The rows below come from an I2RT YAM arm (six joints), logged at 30 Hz.
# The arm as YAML. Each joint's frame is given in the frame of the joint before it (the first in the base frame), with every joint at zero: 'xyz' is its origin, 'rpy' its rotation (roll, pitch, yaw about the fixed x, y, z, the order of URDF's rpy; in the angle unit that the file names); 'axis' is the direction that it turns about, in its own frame. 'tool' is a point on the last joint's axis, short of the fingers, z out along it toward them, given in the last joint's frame.
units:
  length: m
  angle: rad
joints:
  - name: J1
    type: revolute
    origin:
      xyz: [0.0, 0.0, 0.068]
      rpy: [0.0, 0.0, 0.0]
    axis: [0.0, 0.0, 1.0]
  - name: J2
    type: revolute
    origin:
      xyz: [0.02, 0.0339, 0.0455]
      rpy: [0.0, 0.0, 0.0]
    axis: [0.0, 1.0, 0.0]
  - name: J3
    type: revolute
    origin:
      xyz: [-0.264, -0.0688, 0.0]
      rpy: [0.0, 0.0, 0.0]
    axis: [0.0, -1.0, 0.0]
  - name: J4
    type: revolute
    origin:
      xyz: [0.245, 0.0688, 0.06]
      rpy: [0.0, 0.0, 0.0]
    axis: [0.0, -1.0, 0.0]
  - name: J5
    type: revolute
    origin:
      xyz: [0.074, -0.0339, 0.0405]
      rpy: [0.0, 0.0, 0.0]
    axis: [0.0, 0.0, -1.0]
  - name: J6
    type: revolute
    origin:
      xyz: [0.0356, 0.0, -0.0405]
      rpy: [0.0, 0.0, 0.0]
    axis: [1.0, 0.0, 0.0]
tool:
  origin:
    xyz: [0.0, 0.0, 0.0]
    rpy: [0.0, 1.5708, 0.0]
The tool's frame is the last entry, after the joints.
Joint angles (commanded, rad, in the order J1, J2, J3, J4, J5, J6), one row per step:
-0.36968, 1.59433, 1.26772, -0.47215, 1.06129, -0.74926
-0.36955, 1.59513, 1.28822, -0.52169, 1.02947, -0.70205
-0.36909, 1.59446, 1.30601, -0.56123, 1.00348, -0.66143
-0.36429, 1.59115, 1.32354, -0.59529, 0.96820, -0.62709
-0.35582, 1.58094, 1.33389, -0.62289, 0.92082, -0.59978
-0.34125, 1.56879, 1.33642, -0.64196, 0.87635, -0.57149
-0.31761, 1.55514, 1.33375, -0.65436, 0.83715, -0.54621
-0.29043, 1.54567, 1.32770, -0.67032, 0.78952, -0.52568
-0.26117, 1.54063, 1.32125, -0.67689, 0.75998, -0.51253
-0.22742, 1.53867, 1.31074, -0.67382, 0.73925, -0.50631
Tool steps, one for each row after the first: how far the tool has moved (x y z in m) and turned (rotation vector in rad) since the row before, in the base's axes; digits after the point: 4 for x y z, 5 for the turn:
-0.0005, 0.0008, 0.0024, 0.03275, -0.02449, 0.00477
-0.0005, 0.0009, 0.0028, 0.02649, -0.02469, 0.00191
0.0001, 0.0024, 0.0037, 0.03095, -0.02840, 0.01359
-0.0005, 0.0043, 0.0038, 0.03817, -0.03050, 0.02695
-0.0002, 0.0063, 0.0025, 0.03659, -0.03218, 0.02968
0.0005, 0.0091, 0.0018, 0.03279, -0.02990, 0.03605
0.0011, 0.0102, -0.0009, 0.04293, -0.01596, 0.04656
0.0021, 0.0101, -0.0015, 0.02747, -0.00904, 0.04048
0.0030, 0.0112, -0.0029, 0.01879, -0.00341, 0.04309

